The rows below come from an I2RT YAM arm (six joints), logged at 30 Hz.
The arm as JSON. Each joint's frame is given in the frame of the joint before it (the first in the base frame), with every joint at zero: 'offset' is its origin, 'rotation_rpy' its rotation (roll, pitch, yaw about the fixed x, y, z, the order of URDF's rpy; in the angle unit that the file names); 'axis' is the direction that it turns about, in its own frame. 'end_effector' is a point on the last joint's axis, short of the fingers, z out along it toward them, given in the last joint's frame.
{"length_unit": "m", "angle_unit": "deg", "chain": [
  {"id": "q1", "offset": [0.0, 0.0, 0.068], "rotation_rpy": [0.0, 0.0, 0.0], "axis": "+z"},
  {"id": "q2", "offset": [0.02, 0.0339, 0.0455], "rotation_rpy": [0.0, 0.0, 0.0], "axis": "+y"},
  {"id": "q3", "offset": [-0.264, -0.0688, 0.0], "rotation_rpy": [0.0, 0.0, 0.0], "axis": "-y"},
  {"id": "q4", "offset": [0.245, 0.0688, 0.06], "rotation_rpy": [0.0, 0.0, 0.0], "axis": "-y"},
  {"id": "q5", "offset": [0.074, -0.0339, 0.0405], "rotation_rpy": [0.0, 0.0, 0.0], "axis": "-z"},
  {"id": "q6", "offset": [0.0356, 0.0, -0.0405], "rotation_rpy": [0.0, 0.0, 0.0], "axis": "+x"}
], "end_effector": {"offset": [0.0, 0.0, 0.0], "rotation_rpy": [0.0, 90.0, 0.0]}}
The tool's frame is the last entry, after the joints.
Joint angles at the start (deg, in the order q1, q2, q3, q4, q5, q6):
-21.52, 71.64, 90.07, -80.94, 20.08, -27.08
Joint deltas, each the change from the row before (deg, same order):
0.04, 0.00, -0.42, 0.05, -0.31, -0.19
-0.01, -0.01, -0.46, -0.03, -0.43, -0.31
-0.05, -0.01, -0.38, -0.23, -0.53, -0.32
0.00, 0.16, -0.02, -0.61, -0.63, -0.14
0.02, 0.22, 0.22, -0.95, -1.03, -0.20
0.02, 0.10, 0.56, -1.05, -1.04, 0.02
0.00, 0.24, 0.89, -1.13, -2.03, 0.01
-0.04, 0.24, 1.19, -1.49, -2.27, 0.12
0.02, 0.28, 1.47, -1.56, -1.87, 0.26
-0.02, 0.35, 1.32, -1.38, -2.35, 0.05
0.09, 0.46, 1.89, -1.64, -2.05, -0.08
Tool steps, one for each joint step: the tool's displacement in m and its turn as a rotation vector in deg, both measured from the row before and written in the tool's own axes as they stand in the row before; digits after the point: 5 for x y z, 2 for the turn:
0.00005, 0.00110, 0.00168, -0.45, 0.15, -0.35
0.00030, 0.00116, 0.00186, -0.59, 0.21, -0.46
0.00061, 0.00111, 0.00157, -0.72, 0.28, -0.47
0.00029, 0.00092, 0.00083, -0.91, 0.37, -0.39
0.00034, 0.00102, 0.00008, -1.34, 0.30, -0.51
0.00072, 0.00054, -0.00190, -1.19, 0.00, -0.17
-0.00006, 0.00054, -0.00264, -2.01, -0.55, -0.12
0.00038, 0.00054, -0.00390, -2.24, -0.59, 0.03
0.00025, 0.00036, -0.00495, -1.83, -0.56, 0.17
-0.00026, 0.00066, -0.00398, -2.26, -0.73, 0.01
-0.00055, 0.00060, -0.00593, -1.94, -0.80, -0.19

